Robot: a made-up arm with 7 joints. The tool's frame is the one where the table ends. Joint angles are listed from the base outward.
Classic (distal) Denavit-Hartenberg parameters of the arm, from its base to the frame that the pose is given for. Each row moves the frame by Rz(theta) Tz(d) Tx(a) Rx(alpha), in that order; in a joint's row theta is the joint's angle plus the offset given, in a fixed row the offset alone. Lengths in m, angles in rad.
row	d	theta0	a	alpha
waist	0.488	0	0	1.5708
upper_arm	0.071	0	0	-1.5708
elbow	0.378	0	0.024	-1.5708
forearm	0.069	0	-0.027	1.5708
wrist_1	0.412	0	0	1.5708
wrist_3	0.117	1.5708	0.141	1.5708
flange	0.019	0	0	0
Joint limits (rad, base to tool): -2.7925..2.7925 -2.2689..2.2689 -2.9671..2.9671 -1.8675..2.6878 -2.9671..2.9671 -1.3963..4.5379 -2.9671..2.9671
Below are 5 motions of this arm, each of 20 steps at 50 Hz.
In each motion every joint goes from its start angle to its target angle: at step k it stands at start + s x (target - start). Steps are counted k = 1, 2, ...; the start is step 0. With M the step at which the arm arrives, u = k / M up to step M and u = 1 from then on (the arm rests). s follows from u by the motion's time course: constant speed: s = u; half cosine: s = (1 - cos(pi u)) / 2; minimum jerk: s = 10 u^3 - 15 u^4 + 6 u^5.
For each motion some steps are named. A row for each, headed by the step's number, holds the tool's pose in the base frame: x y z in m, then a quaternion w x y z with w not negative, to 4 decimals.
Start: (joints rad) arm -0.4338 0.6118 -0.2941 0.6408 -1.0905 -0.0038 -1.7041
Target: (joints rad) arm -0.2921 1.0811 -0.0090 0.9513 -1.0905 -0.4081 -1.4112
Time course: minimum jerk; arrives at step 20
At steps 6, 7, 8, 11, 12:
6: -0.3776 -0.0004 1.3397 0.6250 0.7787 -0.0333 -0.0444
7: -0.3908 0.0007 1.3298 0.6196 0.7839 -0.0324 -0.0243
8: -0.4052 0.0022 1.3181 0.6132 0.7893 -0.0313 -0.0021
11: -0.4490 0.0082 1.2755 0.5898 0.8044 -0.0272 0.0653
12: -0.4619 0.0106 1.2606 0.5819 0.8084 -0.0259 0.0850

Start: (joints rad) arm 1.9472 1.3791 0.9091 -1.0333 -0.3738 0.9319 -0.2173
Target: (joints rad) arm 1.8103 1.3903 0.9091 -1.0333 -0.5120 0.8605 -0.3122
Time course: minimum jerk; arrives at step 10
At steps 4, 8, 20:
4: 0.6190 -0.3658 0.2764 0.7303 0.3336 0.5719 -0.1683
8: 0.5833 -0.4196 0.2625 0.7298 0.3037 0.5628 -0.2419
20: 0.5797 -0.4244 0.2612 0.7293 0.3009 0.5619 -0.2486

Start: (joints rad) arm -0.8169 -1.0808 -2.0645 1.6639 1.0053 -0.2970 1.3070
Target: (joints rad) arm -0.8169 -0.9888 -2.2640 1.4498 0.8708 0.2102 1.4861
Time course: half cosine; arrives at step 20
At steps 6, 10, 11, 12, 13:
6: -0.3531 -0.4692 0.8332 0.0756 -0.4388 -0.8904 0.0939
10: -0.3371 -0.4600 0.9062 0.1473 -0.4520 -0.8616 0.1781
11: -0.3315 -0.4566 0.9251 0.1656 -0.4545 -0.8519 0.2007
12: -0.3254 -0.4529 0.9433 0.1831 -0.4566 -0.8416 0.2228
13: -0.3192 -0.4491 0.9604 0.1994 -0.4582 -0.8312 0.2438

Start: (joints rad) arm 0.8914 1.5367 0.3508 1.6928 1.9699 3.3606 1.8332
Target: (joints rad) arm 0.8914 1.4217 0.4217 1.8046 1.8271 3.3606 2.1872
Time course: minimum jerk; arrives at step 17
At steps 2, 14, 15, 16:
2: -0.2761 -0.1124 0.7197 0.5901 0.5567 0.4053 0.4214
14: -0.2372 -0.0716 0.7199 0.6025 0.5919 0.3095 0.4369
15: -0.2360 -0.0705 0.7197 0.6030 0.5924 0.3066 0.4376
16: -0.2355 -0.0700 0.7197 0.6032 0.5926 0.3053 0.4380

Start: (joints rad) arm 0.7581 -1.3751 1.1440 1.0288 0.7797 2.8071 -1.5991
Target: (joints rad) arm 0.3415 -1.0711 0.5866 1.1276 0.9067 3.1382 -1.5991
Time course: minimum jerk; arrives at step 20
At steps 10, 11, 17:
10: 0.3856 0.3745 0.4504 0.1563 0.7684 0.1081 0.6111
11: 0.4014 0.3517 0.4555 0.1982 0.7554 0.0837 0.6190
17: 0.4552 0.2501 0.4780 0.3693 0.6851 -0.0223 0.6275

